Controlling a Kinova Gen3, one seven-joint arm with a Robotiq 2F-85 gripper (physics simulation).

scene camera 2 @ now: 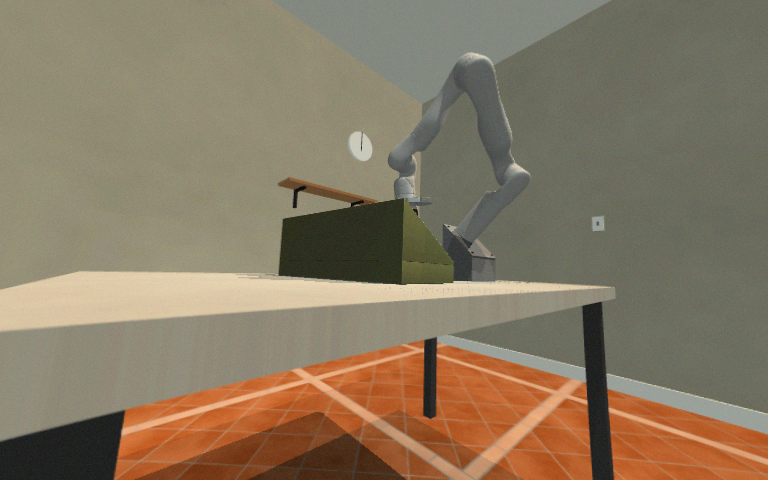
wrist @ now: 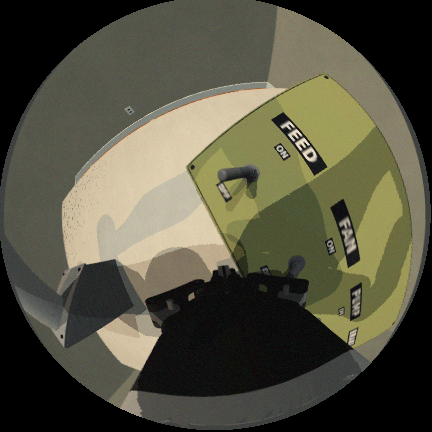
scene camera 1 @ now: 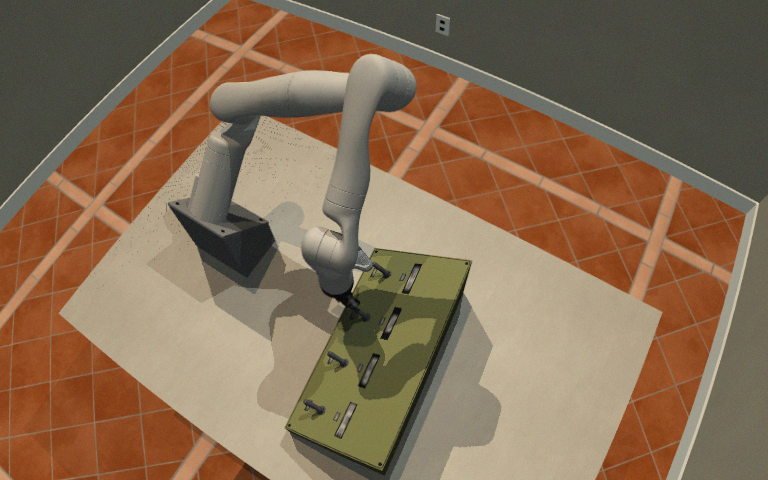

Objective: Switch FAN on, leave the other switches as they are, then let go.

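Pixels of known places: gripper, fingertip midpoint: (wrist: 223, 271) (scene camera 1: 340, 298); arm's base, origin of the base link: (scene camera 2: 464, 235) (scene camera 1: 208, 214).
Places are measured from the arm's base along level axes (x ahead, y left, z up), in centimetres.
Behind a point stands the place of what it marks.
The olive switch panel (scene camera 1: 436, 271) @(x 56.1, y 9.0, z -3.6 cm) (scene camera 2: 339, 243) @(x 62.9, y -7.4, z -9.5 cm) (wrist: 345, 105) @(x 60.1, y 6.9, z -1.5 cm) stands on the table. The FAN lever (scene camera 1: 362, 314) @(x 43.9, y -5.9, z -7.9 cm) (wrist: 296, 263) @(x 44.4, y -5.2, z -8.5 cm) leans toward the OFF side, and its free end is hidden by the gripper in the wrist view. My gripper (scene camera 1: 352, 303) @(x 36.3, y -2.8, z -12.3 cm) (wrist: 223, 271) @(x 36.3, y -2.8, z -12.3 cm) is shut with nothing between the fingers, close by the free end of the FAN lever; contact cannot be told. The FEED lever (scene camera 1: 380, 269) @(x 43.3, y 6.0, z -7.3 cm) (wrist: 239, 173) @(x 43.0, y 5.9, z -7.1 cm) points to OFF. The third lever (scene camera 1: 337, 359) @(x 43.3, y -18.0, z -7.4 cm) and fourth lever (scene camera 1: 313, 406) @(x 43.1, y -29.8, z -7.3 cm) lean the same way as FEED. The FAN label (wrist: 346, 233) @(x 51.0, y -5.4, z -6.2 cm) is readable.
The arm's base (scene camera 1: 237, 243) @(x 9.4, y -3.0, z -3.3 cm) (scene camera 2: 472, 261) @(x 10.5, y 7.6, z -11.6 cm) (wrist: 95, 295) @(x 10.0, y 0.9, z -9.4 cm) stands on the table (scene camera 1: 555, 339) @(x 89.4, y 9.8, z -19.0 cm) (scene camera 2: 198, 300) @(x 103.0, y 22.1, z -19.0 cm) (wrist: 150, 150) @(x 32.0, y 26.9, z -19.0 cm), off the lever side of the panel. The FEED lever stands beside the FAN lever, near the wrist. A wall shelf (scene camera 2: 328, 191) is in the background.
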